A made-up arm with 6 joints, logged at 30 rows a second.
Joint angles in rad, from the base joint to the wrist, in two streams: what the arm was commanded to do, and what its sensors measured. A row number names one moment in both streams.
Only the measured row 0 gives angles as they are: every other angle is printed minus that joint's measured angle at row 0.
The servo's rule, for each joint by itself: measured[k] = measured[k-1] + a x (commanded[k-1-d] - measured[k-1]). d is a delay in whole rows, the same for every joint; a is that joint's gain. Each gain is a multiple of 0.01, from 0.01 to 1. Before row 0 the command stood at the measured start. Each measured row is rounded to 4 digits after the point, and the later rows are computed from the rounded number. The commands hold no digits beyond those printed.
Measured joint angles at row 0:
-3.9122 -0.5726 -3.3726 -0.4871 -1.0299 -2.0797
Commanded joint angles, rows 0 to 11:
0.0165 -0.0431 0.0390 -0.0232 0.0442 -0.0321
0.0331 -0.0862 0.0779 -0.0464 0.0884 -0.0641
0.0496 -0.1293 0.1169 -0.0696 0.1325 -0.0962
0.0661 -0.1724 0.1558 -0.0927 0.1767 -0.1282
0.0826 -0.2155 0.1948 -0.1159 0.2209 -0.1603
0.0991 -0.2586 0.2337 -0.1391 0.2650 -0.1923
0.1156 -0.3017 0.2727 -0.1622 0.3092 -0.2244
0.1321 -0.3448 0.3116 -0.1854 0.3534 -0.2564
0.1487 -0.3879 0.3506 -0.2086 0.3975 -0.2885
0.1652 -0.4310 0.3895 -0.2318 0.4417 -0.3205
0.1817 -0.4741 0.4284 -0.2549 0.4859 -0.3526
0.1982 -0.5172 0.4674 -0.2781 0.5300 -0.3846
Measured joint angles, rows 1 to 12:
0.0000 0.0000 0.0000 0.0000 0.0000 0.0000
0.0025 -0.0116 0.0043 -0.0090 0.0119 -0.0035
0.0071 -0.0317 0.0124 -0.0236 0.0326 -0.0102
0.0135 -0.0581 0.0239 -0.0415 0.0596 -0.0197
0.0214 -0.0890 0.0384 -0.0615 0.0912 -0.0316
0.0306 -0.1232 0.0556 -0.0827 0.1262 -0.0458
0.0409 -0.1598 0.0752 -0.1047 0.1637 -0.0619
0.0521 -0.1981 0.0969 -0.1271 0.2030 -0.0798
0.0641 -0.2377 0.1205 -0.1498 0.2436 -0.0992
0.0768 -0.2783 0.1458 -0.1727 0.2852 -0.1200
0.0901 -0.3195 0.1726 -0.1957 0.3275 -0.1421
0.1038 -0.3612 0.2007 -0.2188 0.3703 -0.1653
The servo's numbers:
d 1
a 0.15 0.27 0.11 0.39 0.27 0.11

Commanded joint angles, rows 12 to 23:
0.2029 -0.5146 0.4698 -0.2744 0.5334 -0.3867
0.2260 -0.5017 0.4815 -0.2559 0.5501 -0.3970
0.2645 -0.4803 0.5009 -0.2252 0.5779 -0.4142
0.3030 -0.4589 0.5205 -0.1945 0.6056 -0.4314
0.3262 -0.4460 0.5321 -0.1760 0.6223 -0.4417
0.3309 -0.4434 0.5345 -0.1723 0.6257 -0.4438
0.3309 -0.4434 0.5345 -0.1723 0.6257 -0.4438
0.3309 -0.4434 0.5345 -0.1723 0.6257 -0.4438
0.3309 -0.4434 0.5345 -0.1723 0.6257 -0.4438
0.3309 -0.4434 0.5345 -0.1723 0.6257 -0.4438
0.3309 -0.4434 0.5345 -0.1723 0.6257 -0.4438
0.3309 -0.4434 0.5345 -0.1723 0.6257 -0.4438
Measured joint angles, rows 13 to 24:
0.1180 -0.4033 0.2300 -0.2419 0.4134 -0.1894
0.1307 -0.4334 0.2564 -0.2546 0.4458 -0.2111
0.1450 -0.4518 0.2812 -0.2551 0.4740 -0.2315
0.1629 -0.4595 0.3054 -0.2434 0.5021 -0.2516
0.1839 -0.4593 0.3291 -0.2243 0.5300 -0.2714
0.2052 -0.4557 0.3514 -0.2055 0.5549 -0.2901
0.2241 -0.4524 0.3715 -0.1926 0.5740 -0.3070
0.2401 -0.4500 0.3894 -0.1847 0.5880 -0.3220
0.2537 -0.4482 0.4054 -0.1799 0.5982 -0.3354
0.2653 -0.4469 0.4196 -0.1769 0.6056 -0.3473
0.2751 -0.4460 0.4322 -0.1751 0.6110 -0.3579
0.2835 -0.4453 0.4435 -0.1740 0.6150 -0.3673

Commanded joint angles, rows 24 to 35:
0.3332 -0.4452 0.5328 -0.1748 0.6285 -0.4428
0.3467 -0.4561 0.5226 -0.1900 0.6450 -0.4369
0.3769 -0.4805 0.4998 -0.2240 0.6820 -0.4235
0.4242 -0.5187 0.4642 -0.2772 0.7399 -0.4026
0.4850 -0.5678 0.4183 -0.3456 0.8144 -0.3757
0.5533 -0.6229 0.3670 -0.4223 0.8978 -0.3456
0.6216 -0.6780 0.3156 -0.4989 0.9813 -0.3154
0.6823 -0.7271 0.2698 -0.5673 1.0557 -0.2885
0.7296 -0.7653 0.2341 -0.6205 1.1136 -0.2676
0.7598 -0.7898 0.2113 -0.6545 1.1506 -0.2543
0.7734 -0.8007 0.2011 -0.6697 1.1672 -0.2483
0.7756 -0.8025 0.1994 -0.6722 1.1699 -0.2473
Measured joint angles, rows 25 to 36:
0.2906 -0.4448 0.4535 -0.1733 0.6179 -0.3757
0.2970 -0.4449 0.4622 -0.1739 0.6208 -0.3831
0.3045 -0.4479 0.4688 -0.1802 0.6273 -0.3890
0.3154 -0.4567 0.4722 -0.1973 0.6421 -0.3928
0.3317 -0.4734 0.4713 -0.2285 0.6685 -0.3939
0.3547 -0.4989 0.4655 -0.2742 0.7079 -0.3919
0.3845 -0.5324 0.4547 -0.3320 0.7592 -0.3868
0.4201 -0.5717 0.4394 -0.3971 0.8192 -0.3789
0.4594 -0.6137 0.4207 -0.4635 0.8831 -0.3690
0.4999 -0.6546 0.4002 -0.5247 0.9453 -0.3578
0.5389 -0.6911 0.3794 -0.5753 1.0007 -0.3464
0.5741 -0.7207 0.3598 -0.6121 1.0457 -0.3356

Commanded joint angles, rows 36 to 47:
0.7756 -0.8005 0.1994 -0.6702 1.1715 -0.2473
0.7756 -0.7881 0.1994 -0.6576 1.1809 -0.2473
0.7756 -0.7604 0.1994 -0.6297 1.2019 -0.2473
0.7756 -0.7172 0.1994 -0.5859 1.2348 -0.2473
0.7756 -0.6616 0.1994 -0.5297 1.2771 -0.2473
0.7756 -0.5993 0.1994 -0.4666 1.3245 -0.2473
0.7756 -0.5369 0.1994 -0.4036 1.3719 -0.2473
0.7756 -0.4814 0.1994 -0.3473 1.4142 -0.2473
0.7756 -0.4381 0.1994 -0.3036 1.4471 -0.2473
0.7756 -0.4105 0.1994 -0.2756 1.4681 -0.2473
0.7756 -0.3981 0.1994 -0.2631 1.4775 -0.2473
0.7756 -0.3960 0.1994 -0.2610 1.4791 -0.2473
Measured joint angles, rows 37 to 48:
0.6043 -0.7428 0.3422 -0.6355 1.0792 -0.3259
0.6300 -0.7584 0.3265 -0.6490 1.1041 -0.3173
0.6518 -0.7664 0.3125 -0.6524 1.1248 -0.3096
0.6704 -0.7648 0.3001 -0.6435 1.1456 -0.3027
0.6862 -0.7519 0.2890 -0.6210 1.1697 -0.2966
0.6996 -0.7275 0.2791 -0.5854 1.1987 -0.2912
0.7110 -0.6929 0.2703 -0.5391 1.2327 -0.2864
0.7207 -0.6508 0.2625 -0.4863 1.2703 -0.2821
0.7289 -0.6051 0.2556 -0.4321 1.3092 -0.2783
0.7359 -0.5600 0.2494 -0.3820 1.3464 -0.2749
0.7419 -0.5196 0.2439 -0.3405 1.3793 -0.2719
0.7470 -0.4868 0.2390 -0.3103 1.4058 -0.2692

